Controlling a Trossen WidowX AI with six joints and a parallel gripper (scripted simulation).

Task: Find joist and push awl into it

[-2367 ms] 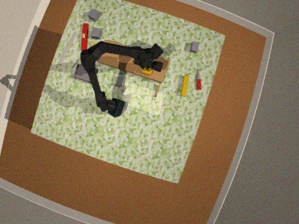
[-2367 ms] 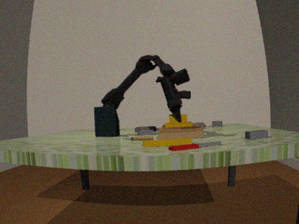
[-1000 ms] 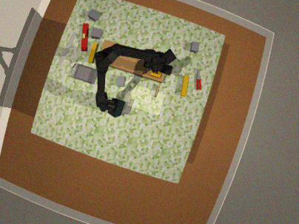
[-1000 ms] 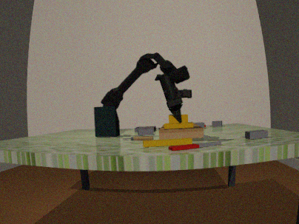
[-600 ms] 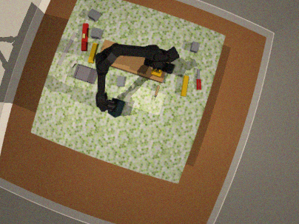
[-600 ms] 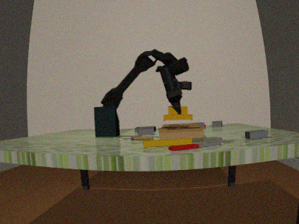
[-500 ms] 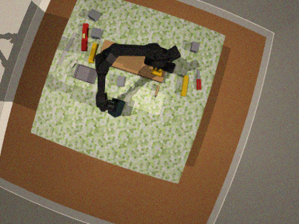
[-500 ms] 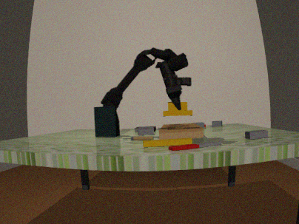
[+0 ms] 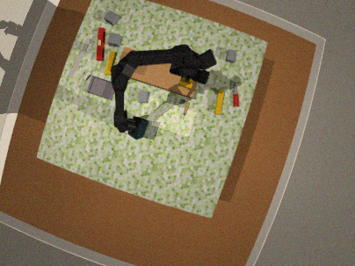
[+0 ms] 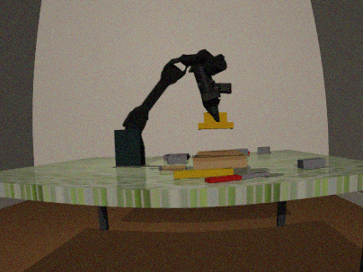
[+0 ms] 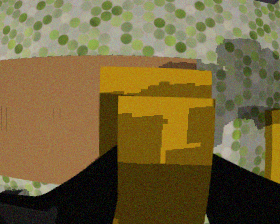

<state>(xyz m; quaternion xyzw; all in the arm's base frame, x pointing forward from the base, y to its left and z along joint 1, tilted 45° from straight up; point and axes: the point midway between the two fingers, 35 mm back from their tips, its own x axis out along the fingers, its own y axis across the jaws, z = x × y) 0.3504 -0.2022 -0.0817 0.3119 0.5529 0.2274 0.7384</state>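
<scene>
My gripper tip is 20 mm past the yellow stud finder and 20 mm below it. Also, from my gripper tip: grey tray (200 mm behind, 520 mm to the left, 140 mm below); then indicator light (40 mm behind, 30 mm above); then awl (190 mm behind, 50 mm to the right, 150 mm below).
</scene>
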